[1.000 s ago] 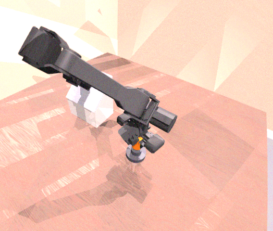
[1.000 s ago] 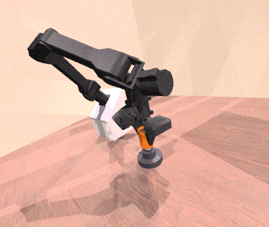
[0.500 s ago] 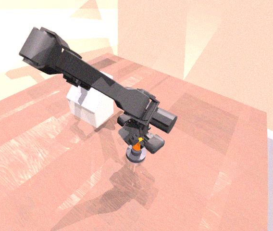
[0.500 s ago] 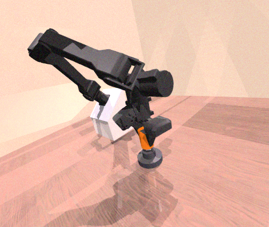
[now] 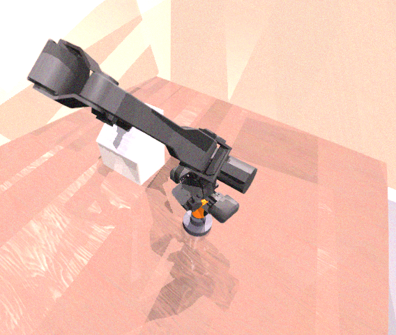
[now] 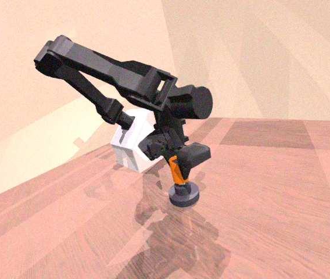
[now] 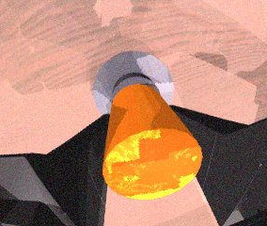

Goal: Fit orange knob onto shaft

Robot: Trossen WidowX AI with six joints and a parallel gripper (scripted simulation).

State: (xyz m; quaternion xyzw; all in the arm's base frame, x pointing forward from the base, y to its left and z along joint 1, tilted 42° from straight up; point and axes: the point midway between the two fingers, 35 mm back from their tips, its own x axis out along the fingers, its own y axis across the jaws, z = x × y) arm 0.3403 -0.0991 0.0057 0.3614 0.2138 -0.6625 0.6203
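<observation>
Right now my gripper tip is 3 cm below the orange knob. From my gripper tip the other things lie so: round pedestal: 4 cm below.
</observation>
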